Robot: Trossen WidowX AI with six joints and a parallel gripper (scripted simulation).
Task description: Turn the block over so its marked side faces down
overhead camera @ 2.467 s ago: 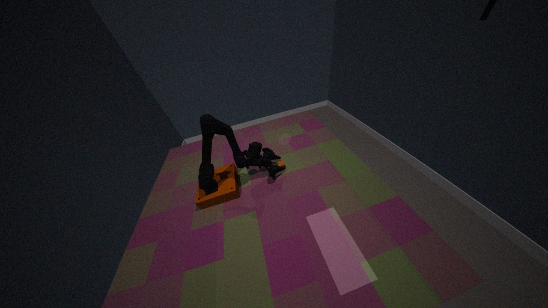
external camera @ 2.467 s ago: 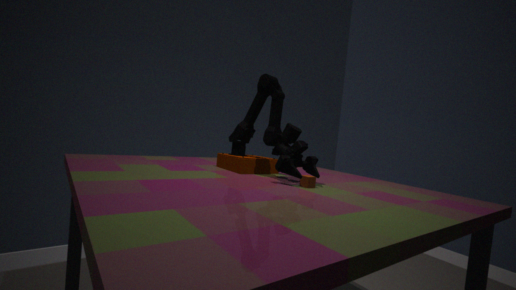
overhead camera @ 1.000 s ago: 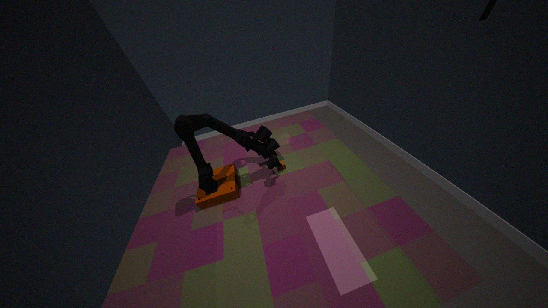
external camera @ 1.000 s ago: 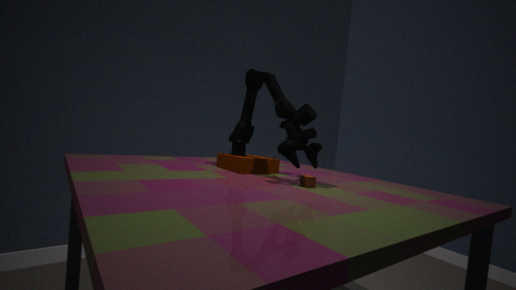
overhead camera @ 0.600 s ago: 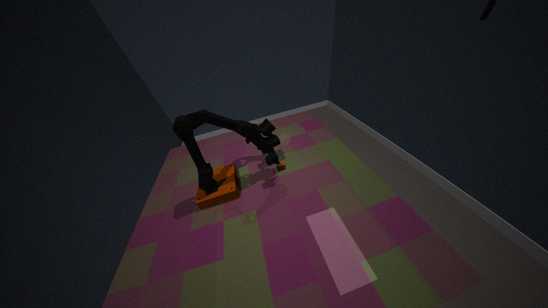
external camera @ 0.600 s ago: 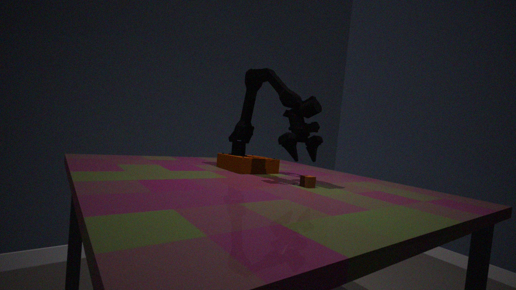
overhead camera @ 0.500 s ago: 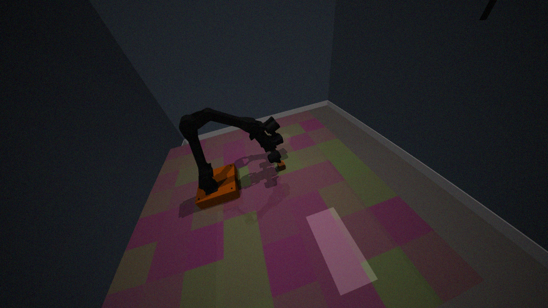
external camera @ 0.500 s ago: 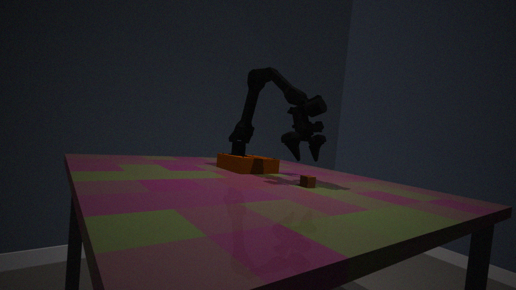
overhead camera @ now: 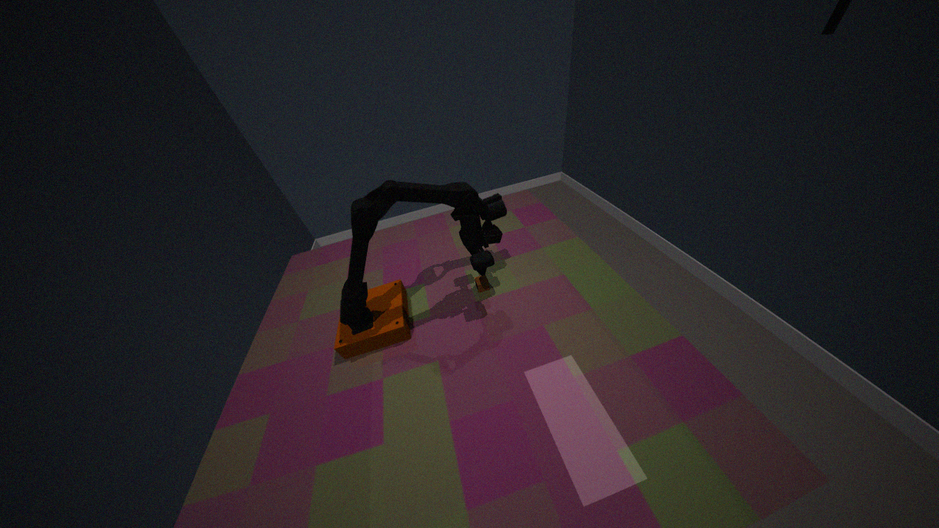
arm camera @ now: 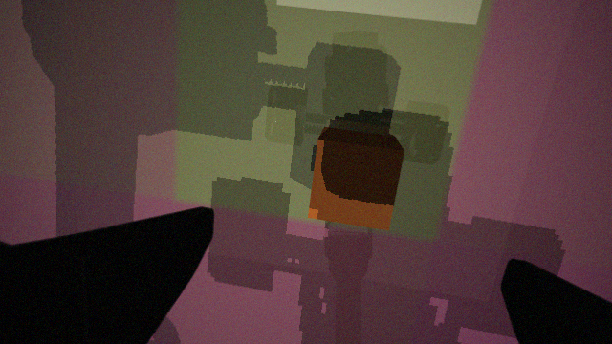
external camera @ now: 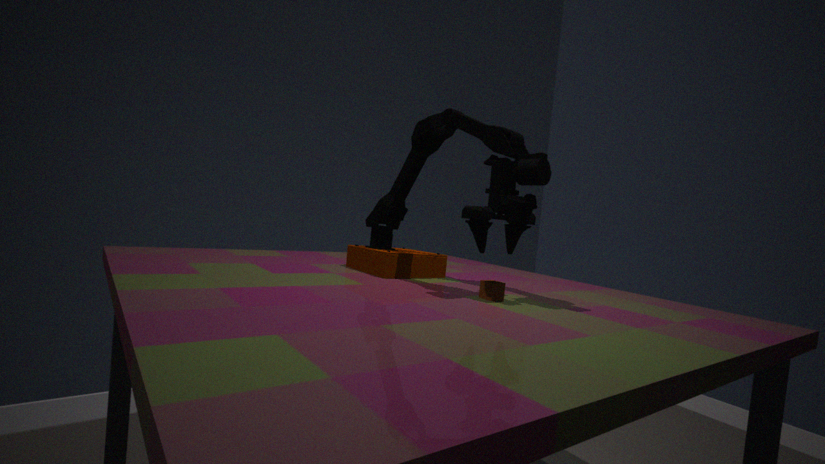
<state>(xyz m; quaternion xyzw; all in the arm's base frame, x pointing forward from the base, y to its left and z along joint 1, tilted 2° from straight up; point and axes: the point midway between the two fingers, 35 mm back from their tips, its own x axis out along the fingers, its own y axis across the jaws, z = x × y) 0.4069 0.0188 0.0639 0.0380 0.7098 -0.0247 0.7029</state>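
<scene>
Right now the orange block is 8 cm below my gripper tip and 1 cm behind it.
</scene>
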